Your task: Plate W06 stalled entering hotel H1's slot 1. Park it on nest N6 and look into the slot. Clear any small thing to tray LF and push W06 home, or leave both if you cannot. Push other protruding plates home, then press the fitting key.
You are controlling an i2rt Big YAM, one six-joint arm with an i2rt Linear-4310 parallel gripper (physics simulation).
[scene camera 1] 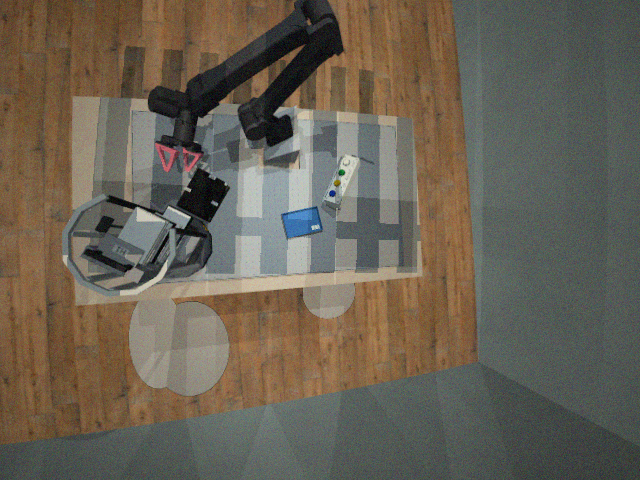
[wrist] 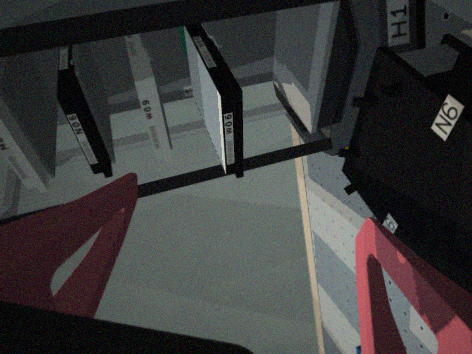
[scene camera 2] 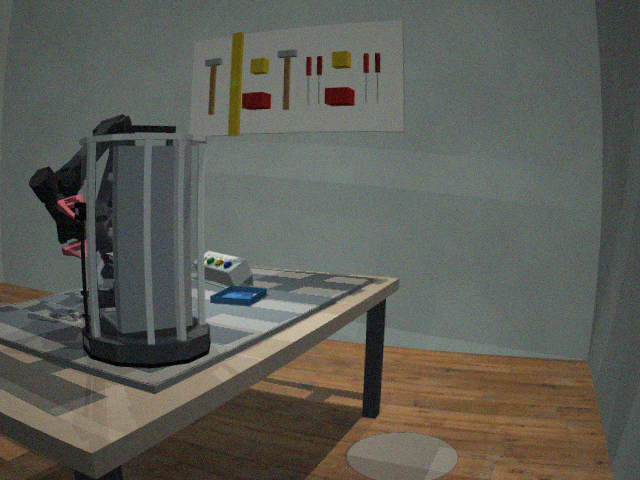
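Pixels of known places: gripper, fingertip midpoint: (scene camera 1: 177,171) (wrist: 250,206); arm's base, link origin: (scene camera 1: 279,131).
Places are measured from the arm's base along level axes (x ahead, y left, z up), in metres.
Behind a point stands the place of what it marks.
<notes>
My gripper (scene camera 1: 177,170) {x 0.152, y -0.362, z 0.108 m} (scene camera 2: 80,233) {x 0.152, y -0.362, z 0.108 m} (wrist: 250,206) {x 0.152, y -0.362, z 0.108 m} is open and empty, beside hotel H1 (scene camera 1: 142,227) (scene camera 2: 145,237) {x 0.444, y -0.551, z 0.142 m} (wrist: 398,22) {x 0.252, y -0.438, z -0.053 m}. In the wrist view, plate W06 (wrist: 233,110) {x 0.259, y -0.401, z 0.082 m} stands in H1 near its base end, apart from both fingers; its dark outer edge sticks out past the pale neighbour plate (wrist: 145,102) {x 0.292, y -0.420, z 0.140 m}. A bit of green (wrist: 183,41) {x 0.377, y -0.475, z 0.090 m} shows behind its upper end; its shape is hidden. A dark plate (wrist: 82,125) {x 0.295, y -0.413, z 0.188 m} and another pale plate (wrist: 20,157) {x 0.305, y -0.400, z 0.239 m} stand farther left. Nest N6 (scene camera 1: 204,196) {x 0.214, y -0.319, z -0.017 m} (wrist: 425,130) {x 0.196, y -0.366, z -0.017 m} is black and holds no plate. The blue tray (scene camera 1: 301,223) {x 0.368, y 0.034, z -0.074 m} (scene camera 2: 238,295) {x 0.350, y 0.064, z -0.075 m} has an unreadable label.
H1's frame bars (scene camera 1: 173,253) {x 0.417, y -0.346, z 0.311 m} (scene camera 2: 148,237) {x 0.448, y -0.548, z 0.142 m} and the dark rail (wrist: 200,180) {x 0.353, y -0.340, z 0.107 m} stand close to the fingers. The key box (scene camera 1: 334,188) {x 0.250, y 0.188, z -0.016 m} (scene camera 2: 227,268) {x 0.275, y 0.162, z -0.020 m} with coloured keys stands beyond the blue tray. A grey stand (scene camera 1: 281,155) {x 0.091, y -0.007, z -0.013 m} is under the arm. A tool board (scene camera 2: 361,118) hangs on the wall.
</notes>
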